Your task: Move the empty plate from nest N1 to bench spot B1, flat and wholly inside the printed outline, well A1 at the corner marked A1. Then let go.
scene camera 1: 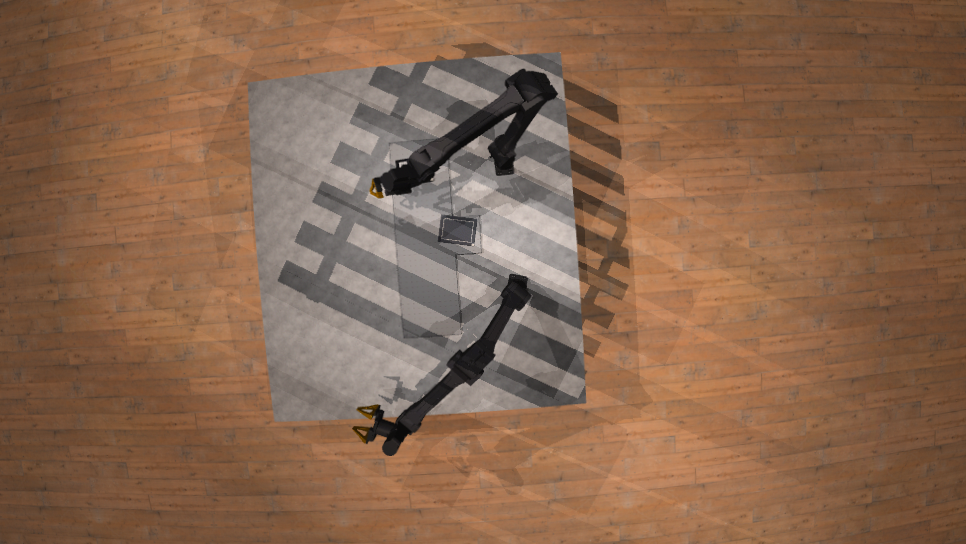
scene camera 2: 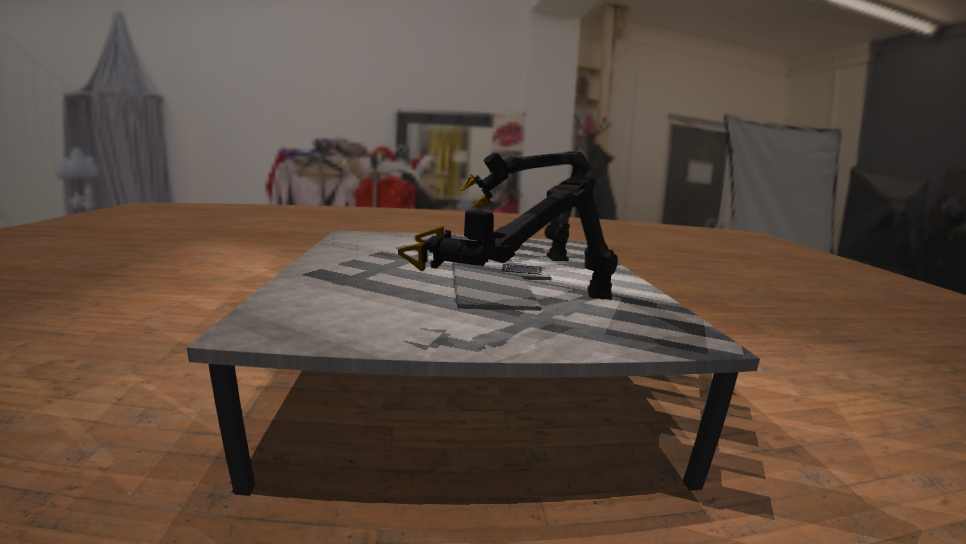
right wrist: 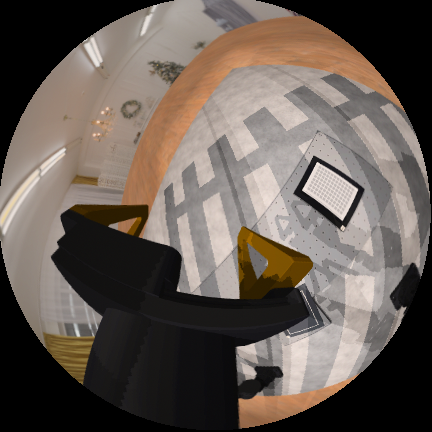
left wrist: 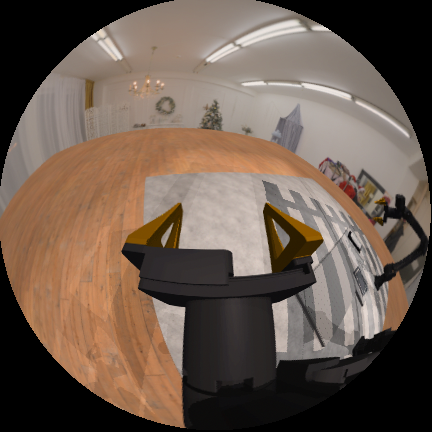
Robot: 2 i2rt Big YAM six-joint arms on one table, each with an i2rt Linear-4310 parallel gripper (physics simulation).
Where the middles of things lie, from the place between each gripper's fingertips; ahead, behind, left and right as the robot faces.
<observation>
Now: left hand 1020 mm to the left of the plate [right wrist: 331,190], 290 mm past it and 220 mm above it. The rest, counted from my left hand: black block [right wrist: 323,210] 1020 mm to the right, 290 mm behind, 230 mm below.
My right gripper is now 260 mm above the plate, 160 mm to the left of it and 70 mm past it. The rest, counted from my right hand: black block 270 mm below, 160 mm to the right, 70 mm behind.
</observation>
